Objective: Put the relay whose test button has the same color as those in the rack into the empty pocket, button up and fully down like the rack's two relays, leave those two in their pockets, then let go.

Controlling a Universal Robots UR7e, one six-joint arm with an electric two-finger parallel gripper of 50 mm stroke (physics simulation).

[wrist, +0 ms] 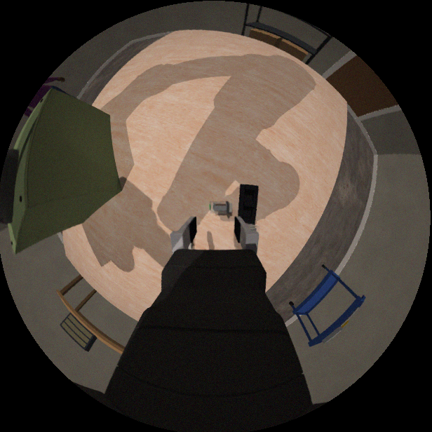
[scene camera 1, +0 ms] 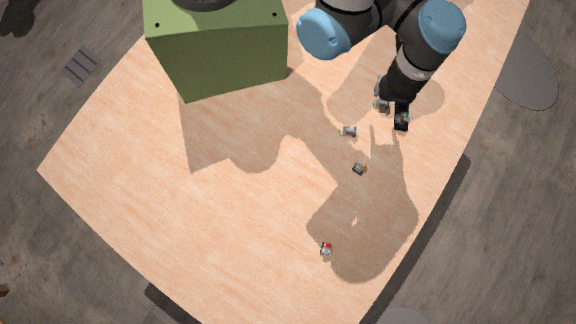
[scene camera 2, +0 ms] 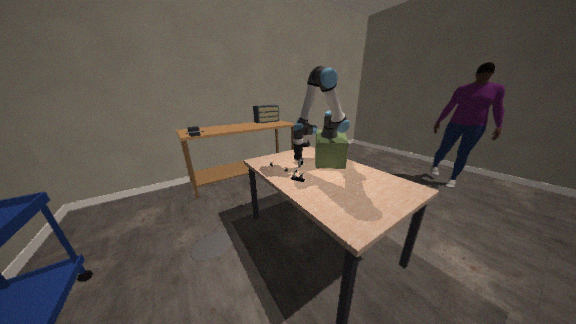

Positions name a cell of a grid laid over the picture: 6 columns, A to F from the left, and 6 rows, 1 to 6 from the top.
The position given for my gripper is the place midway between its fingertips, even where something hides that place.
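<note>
Visible: my gripper (scene camera 1: E2). Also visible: my gripper (wrist: C4).
</note>
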